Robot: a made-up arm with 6 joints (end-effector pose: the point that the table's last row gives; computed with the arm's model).
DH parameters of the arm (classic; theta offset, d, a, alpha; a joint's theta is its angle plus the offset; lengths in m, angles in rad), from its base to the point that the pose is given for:
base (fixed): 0.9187 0 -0.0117 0
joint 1: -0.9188 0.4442 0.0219 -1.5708
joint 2: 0.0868 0 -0.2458 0
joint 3: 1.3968 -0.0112 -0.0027 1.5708
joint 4: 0 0.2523 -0.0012 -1.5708
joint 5: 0 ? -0.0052 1.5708
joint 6: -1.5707 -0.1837 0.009 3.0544
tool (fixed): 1.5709 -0.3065 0 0
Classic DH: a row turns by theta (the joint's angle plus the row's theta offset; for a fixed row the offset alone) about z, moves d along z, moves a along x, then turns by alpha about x.
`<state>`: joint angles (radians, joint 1 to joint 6).
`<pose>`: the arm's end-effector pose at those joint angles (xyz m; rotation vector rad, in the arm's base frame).
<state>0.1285 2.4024 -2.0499 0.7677 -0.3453 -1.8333</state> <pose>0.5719 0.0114 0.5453 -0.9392 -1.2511 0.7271</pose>
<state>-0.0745 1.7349 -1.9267 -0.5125 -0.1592 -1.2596</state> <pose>0.4241 -0.0434 0.8108 -1.7334 -1.3123 1.0327</pose>
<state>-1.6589 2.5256 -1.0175 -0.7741 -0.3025 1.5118</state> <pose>0.0155 -0.2924 0.2010 0.1358 -0.4953 -2.3234</pose>
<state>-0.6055 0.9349 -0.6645 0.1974 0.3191 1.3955</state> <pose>0.2219 -0.1123 0.5562 0.7402 -1.0519 -1.8585</pose>
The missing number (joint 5, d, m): 0.0243
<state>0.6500 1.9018 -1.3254 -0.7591 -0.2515 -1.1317</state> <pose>0.3550 0.2774 0.5212 -0.8745 -1.4204 2.1258</pose>
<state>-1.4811 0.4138 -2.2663 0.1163 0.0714 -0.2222</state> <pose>-0.0332 0.2968 0.9174 2.1185 2.0832 -0.1988</pose>
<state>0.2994 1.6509 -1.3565 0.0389 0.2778 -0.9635</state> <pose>0.3949 0.1016 0.5794 -0.3899 -1.0214 1.0775</pose>
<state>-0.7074 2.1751 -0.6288 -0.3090 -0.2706 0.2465</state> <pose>0.1745 -0.1470 0.2611 -0.0357 -0.2955 -0.6332</pose>
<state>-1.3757 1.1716 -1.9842 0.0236 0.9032 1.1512</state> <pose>0.0712 -0.2190 0.8645 -0.1037 -1.8898 -1.8470</pose>
